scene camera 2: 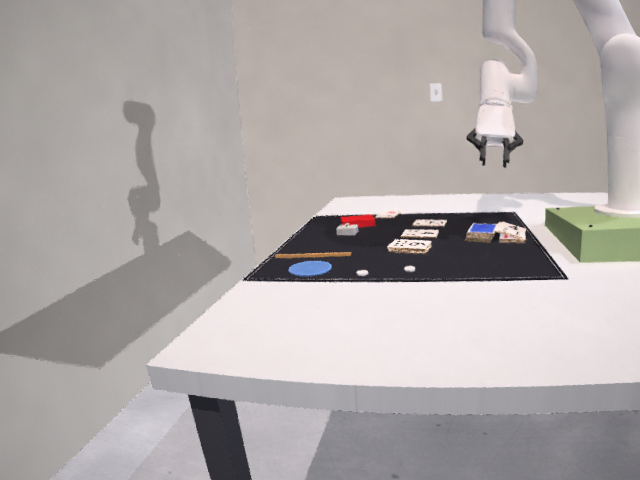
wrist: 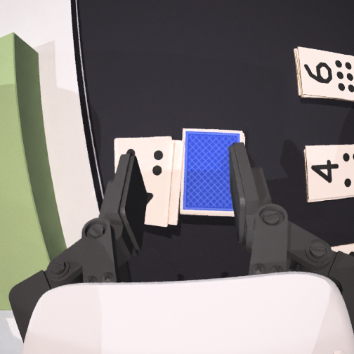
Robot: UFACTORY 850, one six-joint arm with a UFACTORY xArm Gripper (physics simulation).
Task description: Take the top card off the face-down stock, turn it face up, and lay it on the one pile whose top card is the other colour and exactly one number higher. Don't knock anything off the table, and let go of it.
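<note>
The face-down stock (scene camera 2: 483,227) (wrist: 207,170) is a blue-backed stack on the black mat. Face-up cards (scene camera 2: 511,230) (wrist: 160,187) with black pips lie against its base side; their number is hidden. Three face-up piles lie farther from the base: a black 6 (scene camera 2: 409,244) (wrist: 325,74), a black 4 (scene camera 2: 419,233) (wrist: 327,172), and a third pile (scene camera 2: 429,222) (wrist: 345,248), cut off in the wrist view, its number unreadable. My gripper (scene camera 2: 494,164) (wrist: 184,169) is partly open and empty, pointing down high above the mat. In the wrist view its fingers overlap the face-up cards and the stock's right edge.
On the mat (scene camera 2: 465,263) are a red block (scene camera 2: 358,221), a grey box (scene camera 2: 346,229), a far card (scene camera 2: 388,213), a wooden stick (scene camera 2: 312,254), a blue disc (scene camera 2: 310,268) and two small white pieces (scene camera 2: 362,272) (scene camera 2: 409,268). The green base block (scene camera 2: 610,242) (wrist: 30,175) stands beside the mat.
</note>
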